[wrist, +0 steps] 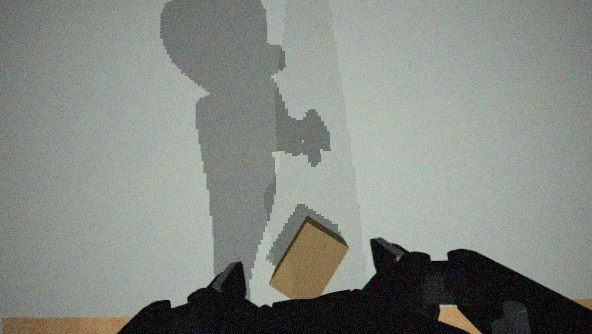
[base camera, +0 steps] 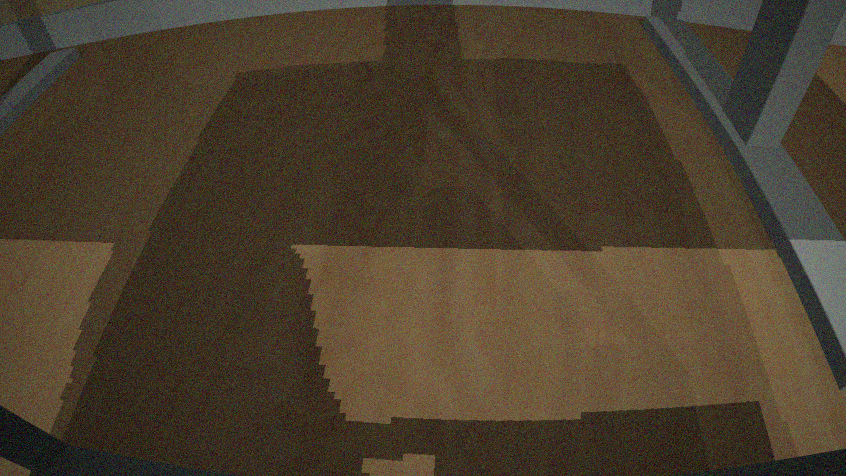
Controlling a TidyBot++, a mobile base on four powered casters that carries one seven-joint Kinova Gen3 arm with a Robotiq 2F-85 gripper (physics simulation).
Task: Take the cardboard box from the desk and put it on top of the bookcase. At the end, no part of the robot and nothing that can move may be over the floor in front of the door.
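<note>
The cardboard box lies on the pale grey desk top in the wrist view, low and near the middle, turned at a slant. Its near end is hidden behind the gripper's body. My gripper is open and empty, pointing down over the desk. In the wrist view the box shows between its two spread fingertips, with space on either side; how high the fingers are above it is hard to tell. The bookcase and the door do not show in either view.
In the base view, the desk's grey legs and foot rails stand on the right and at the upper left. A grey bar runs across the back. Shadows fall over the wooden floor and the desk top.
</note>
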